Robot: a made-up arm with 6 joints.
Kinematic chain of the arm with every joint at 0, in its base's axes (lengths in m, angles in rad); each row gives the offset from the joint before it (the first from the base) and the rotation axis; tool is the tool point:
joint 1: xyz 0 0 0.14 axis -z
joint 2: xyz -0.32 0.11 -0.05 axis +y
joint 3: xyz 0 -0.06 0.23 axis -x
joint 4: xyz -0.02 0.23 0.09 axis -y
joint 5: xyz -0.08 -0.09 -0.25 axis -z
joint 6: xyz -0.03 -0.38 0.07 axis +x
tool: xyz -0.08 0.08 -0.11
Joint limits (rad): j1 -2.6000..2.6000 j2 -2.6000..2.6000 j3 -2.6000..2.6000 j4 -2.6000..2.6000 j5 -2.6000..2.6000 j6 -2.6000..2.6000
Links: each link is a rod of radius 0.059 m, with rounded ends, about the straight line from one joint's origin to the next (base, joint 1, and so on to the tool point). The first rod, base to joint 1, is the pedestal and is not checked.
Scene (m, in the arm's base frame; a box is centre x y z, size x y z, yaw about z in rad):
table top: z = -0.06
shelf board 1: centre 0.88 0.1 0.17 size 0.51 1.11 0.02 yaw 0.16
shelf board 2: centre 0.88 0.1 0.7 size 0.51 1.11 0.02 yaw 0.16
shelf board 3: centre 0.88 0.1 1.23 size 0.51 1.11 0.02 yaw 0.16
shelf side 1: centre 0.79 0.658 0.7 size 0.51 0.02 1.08 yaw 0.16
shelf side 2: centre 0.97 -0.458 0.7 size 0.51 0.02 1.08 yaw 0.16
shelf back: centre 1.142 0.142 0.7 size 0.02 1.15 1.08 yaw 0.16
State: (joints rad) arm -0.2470 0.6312 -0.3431 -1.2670 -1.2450 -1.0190
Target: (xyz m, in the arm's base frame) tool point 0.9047 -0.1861 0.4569
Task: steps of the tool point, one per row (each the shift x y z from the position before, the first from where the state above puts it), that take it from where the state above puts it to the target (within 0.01 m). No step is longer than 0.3 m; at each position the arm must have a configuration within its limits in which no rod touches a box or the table.
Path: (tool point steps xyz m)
1: 0.0624 -0.2442 0.0544
2: 0.1708 -0.1997 0.0521
3: 0.2508 -0.1056 0.0485
4: 0.2781 0.0201 0.0445
5: 0.2399 0.1467 0.0416
6: 0.1423 0.2385 0.0407
7: 0.0790 0.0265 0.0488
8: 0.1001 0.0066 0.0121
9: 0.1187 0.0106 -0.0515

